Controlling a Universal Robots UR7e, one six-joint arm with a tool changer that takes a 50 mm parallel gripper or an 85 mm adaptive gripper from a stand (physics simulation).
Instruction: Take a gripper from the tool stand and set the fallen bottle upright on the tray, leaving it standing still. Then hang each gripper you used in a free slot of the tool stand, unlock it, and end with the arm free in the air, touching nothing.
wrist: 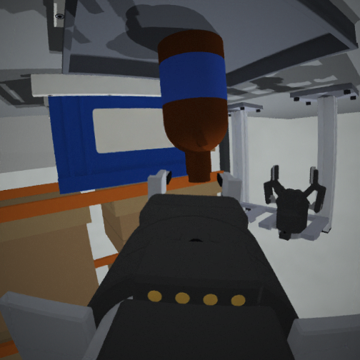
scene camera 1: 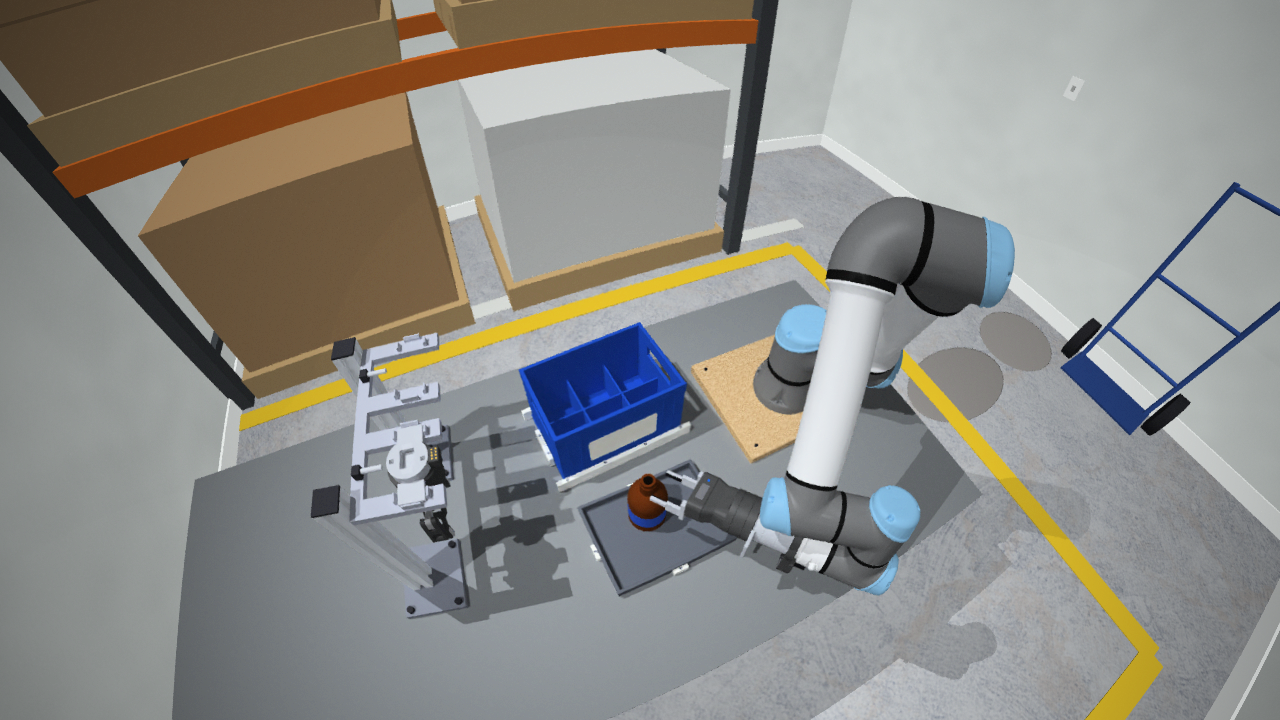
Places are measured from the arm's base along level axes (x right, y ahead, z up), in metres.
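Pixels of known places: arm's base, origin of the base link: (scene camera 1: 783, 387).
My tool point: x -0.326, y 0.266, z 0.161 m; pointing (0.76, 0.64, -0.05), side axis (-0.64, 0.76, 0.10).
Note:
For each thing: its top centre in the pictures, then the offset to it from my tool point. "pt": a spot on its surface instead.
- brown bottle with a blue label, middle of its top: (scene camera 1: 648, 480) dx +0.156, dy +0.142, dz -0.025 m
- grey tray, surface spot: (scene camera 1: 626, 573) pt dx +0.055, dy +0.221, dz -0.181 m
- blue divided crate, middle of its top: (scene camera 1: 600, 376) dx +0.388, dy +0.153, dz -0.011 m
The brown bottle with a blue label (scene camera 1: 646, 512) (wrist: 194, 75) stands upright on the grey tray (scene camera 1: 626, 573) (wrist: 120, 67); the wrist view shows it upside down. My gripper (scene camera 1: 664, 488) (wrist: 195, 181), the parallel one, is open and reaches in from the right, level with the bottle's neck. Its fingers stand apart on either side of the neck, with a gap to it in the wrist view. The tool stand (scene camera 1: 358, 447) (wrist: 327, 150) is at the left and holds the black adaptive gripper (scene camera 1: 435, 523) (wrist: 292, 212).
A blue divided crate (scene camera 1: 562, 452) (wrist: 75, 145) stands right behind the tray. The arm's base is on a wooden board (scene camera 1: 729, 394) at the back right. Shelving with an orange beam (scene camera 1: 572, 62) and large boxes stands behind, and a blue hand truck (scene camera 1: 1105, 394) is at the far right.

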